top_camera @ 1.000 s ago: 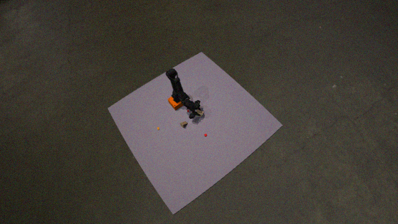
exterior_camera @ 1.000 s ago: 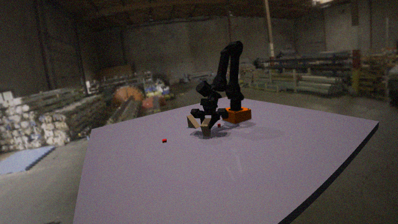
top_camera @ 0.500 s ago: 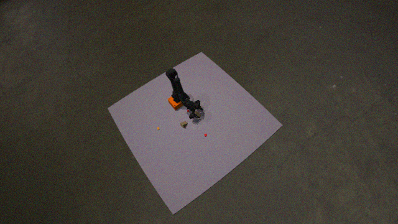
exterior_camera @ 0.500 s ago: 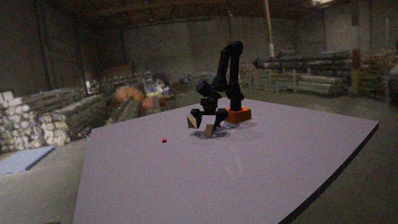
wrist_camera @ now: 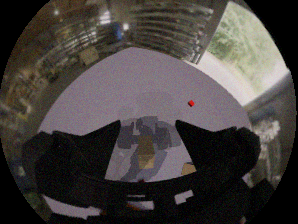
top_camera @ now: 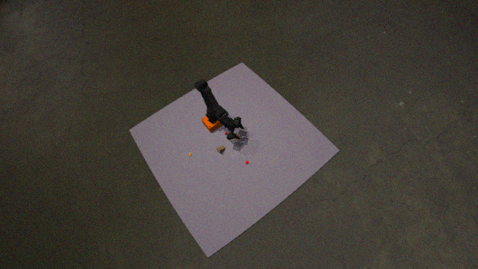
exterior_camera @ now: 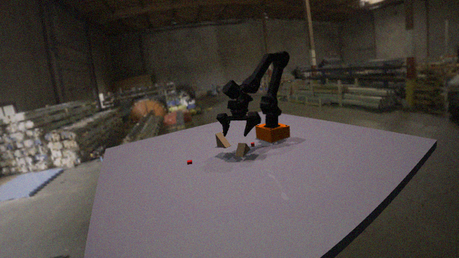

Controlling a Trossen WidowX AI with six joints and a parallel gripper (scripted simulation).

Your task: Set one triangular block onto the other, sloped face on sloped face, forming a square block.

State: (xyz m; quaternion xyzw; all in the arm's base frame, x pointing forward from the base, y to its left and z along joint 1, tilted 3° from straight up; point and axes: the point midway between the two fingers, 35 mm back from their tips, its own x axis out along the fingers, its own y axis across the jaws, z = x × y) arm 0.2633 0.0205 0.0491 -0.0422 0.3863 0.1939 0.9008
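The tan triangular block is 5 cm behind my gripper tip, 2 cm to the right of it and 7 cm below it. The rest, counted from my gripper tip: small orange piece 23 cm behind, 36 cm to the right, 9 cm below; small red cube 14 cm behind, 4 cm to the right, 9 cm below.
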